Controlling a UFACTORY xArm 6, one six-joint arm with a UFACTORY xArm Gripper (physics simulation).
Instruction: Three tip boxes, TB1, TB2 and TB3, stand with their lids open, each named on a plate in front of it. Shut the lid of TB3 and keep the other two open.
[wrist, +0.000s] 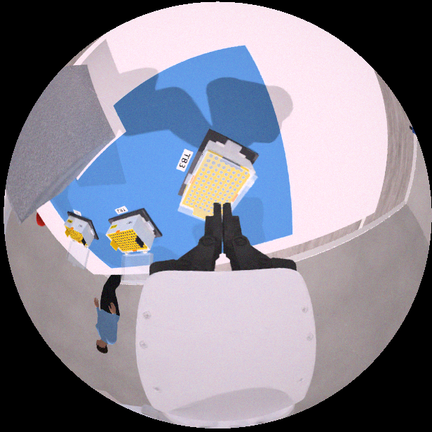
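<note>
The tip box TB3 (217, 182) stands on a black base in the middle of the wrist view, its name plate (184, 160) beside it. Its see-through lid (215, 175) lies over the pale yellow tip rack and looks down; a small gap cannot be ruled out. The tip boxes TB2 (131, 235) and TB1 (79, 230) stand at the lower left. TB2's clear lid (136, 266) and TB1's clear lid (78, 254) stick out from their boxes, open. My gripper (221, 213) is shut and empty, its tips over TB3's lower edge; contact cannot be told.
A blue mat (150, 155) lies on the white table (330, 120) under the boxes. A large grey block (55, 135) stands at the left. A small red thing (40, 219) shows by its lower corner. A person (106, 325) is beyond the table at the lower left. Dark shadows cross the mat.
</note>
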